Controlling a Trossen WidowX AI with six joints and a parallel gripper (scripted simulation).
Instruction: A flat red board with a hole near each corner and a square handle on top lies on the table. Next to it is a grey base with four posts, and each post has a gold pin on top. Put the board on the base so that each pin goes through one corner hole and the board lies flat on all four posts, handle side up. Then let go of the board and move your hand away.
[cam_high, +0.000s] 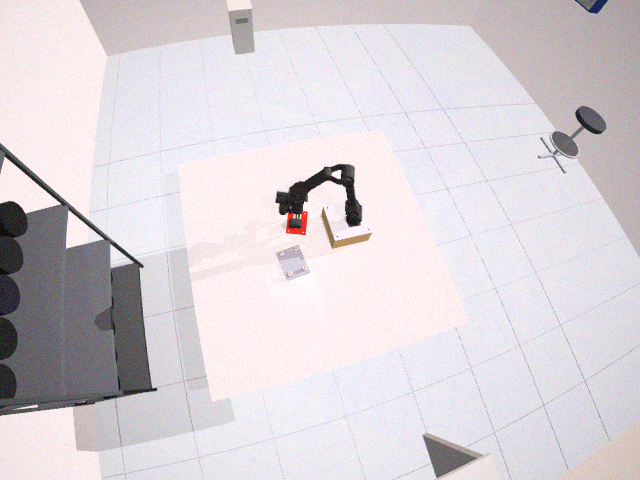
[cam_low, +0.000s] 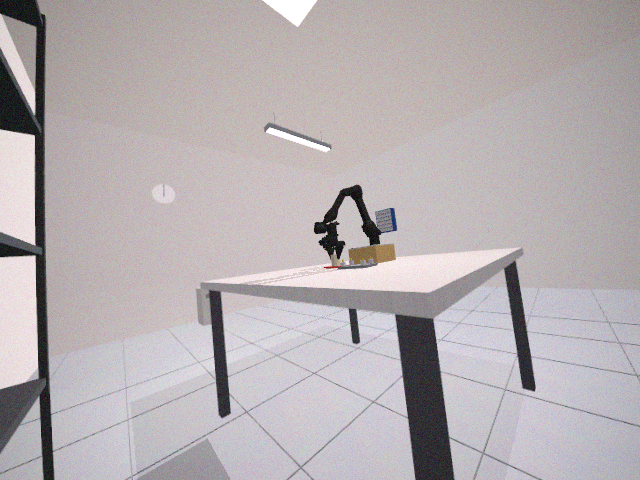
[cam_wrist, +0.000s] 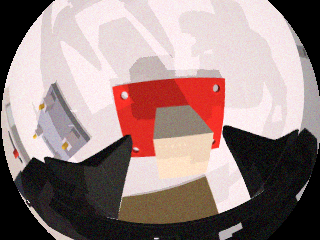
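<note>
Right now my gripper tip is 20 mm above the red board. Also, from my gripper tip: grey base: 60 mm ahead, 220 mm to the left, 40 mm below.
</note>
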